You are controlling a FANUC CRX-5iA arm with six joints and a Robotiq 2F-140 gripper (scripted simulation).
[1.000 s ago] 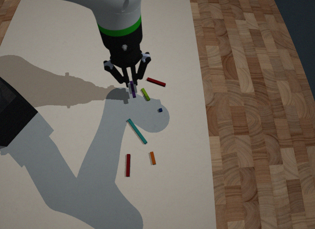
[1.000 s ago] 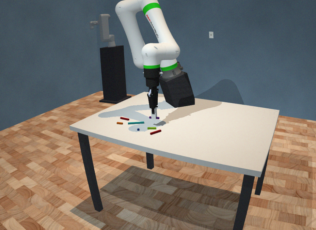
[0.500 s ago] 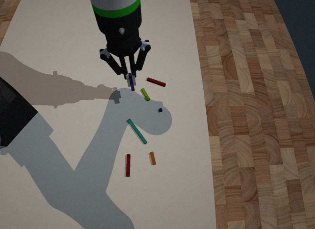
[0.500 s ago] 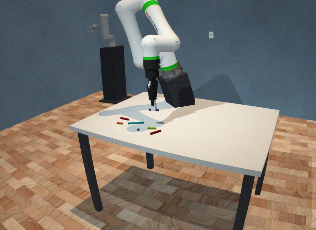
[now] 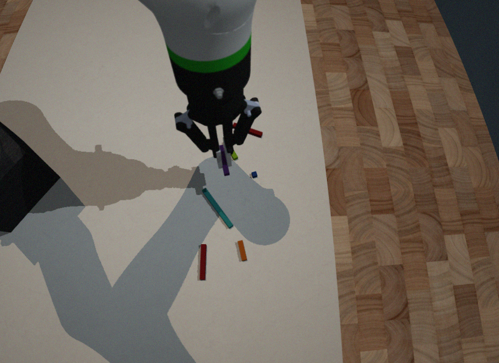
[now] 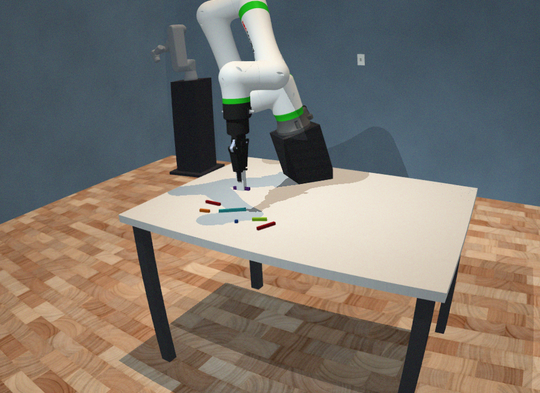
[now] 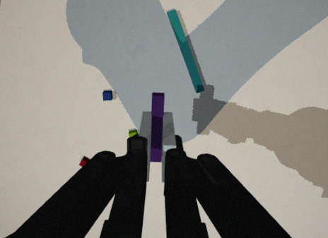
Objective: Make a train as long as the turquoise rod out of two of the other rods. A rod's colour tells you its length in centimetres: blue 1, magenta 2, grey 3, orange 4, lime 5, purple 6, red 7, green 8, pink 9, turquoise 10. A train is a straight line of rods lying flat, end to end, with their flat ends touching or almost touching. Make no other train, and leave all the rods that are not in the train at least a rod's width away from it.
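My hand is 20 mm short of the orange rod, 150 mm to the left of it and 130 mm above it. The rest, counted from my hand: purple rod 30 mm below; then small blue rod 60 mm ahead, 10 mm to the left, 130 mm below; then turquoise rod 30 mm behind, 60 mm to the right, 130 mm below.
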